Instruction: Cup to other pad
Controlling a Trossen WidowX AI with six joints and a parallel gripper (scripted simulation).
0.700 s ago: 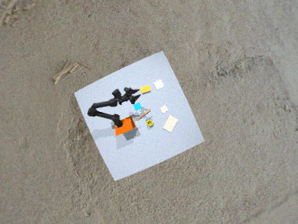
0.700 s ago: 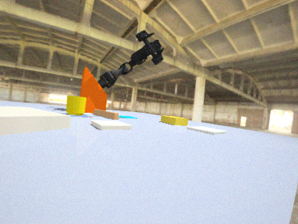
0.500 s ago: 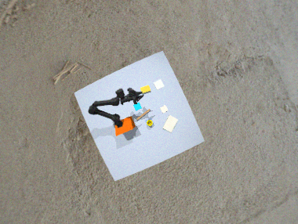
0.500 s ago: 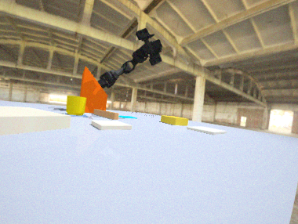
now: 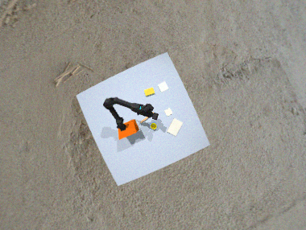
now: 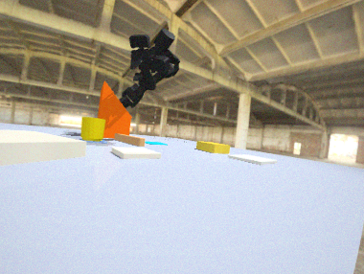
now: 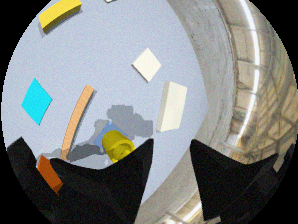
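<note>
My gripper tip is 6 cm past the yellow cup, 10 cm to the left of it and 18 cm above it. Also, from my gripper tip: cyan pad (13 cm behind, 14 cm to the left, 22 cm below); blue pad (6 cm behind, 9 cm to the right, 22 cm below); wooden bar (9 cm behind, 2 cm to the left, 21 cm below).
</note>
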